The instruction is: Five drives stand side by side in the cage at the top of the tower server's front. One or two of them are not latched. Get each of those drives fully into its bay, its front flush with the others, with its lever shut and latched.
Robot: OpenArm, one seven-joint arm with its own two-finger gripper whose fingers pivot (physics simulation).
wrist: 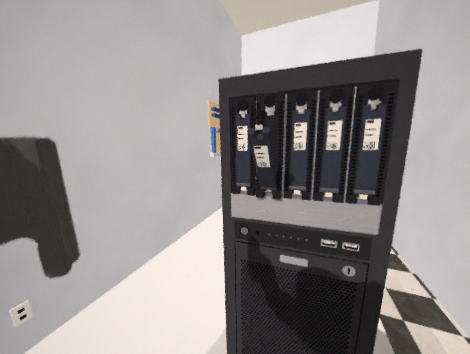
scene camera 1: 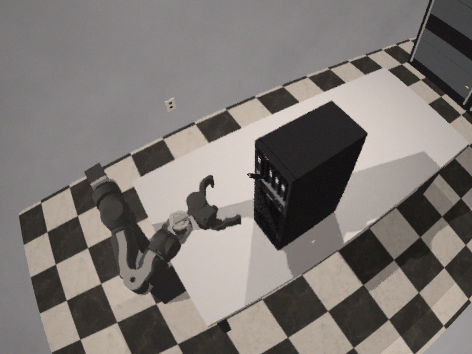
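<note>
A black tower server is here where I can see it, and so is my gripper.
</note>
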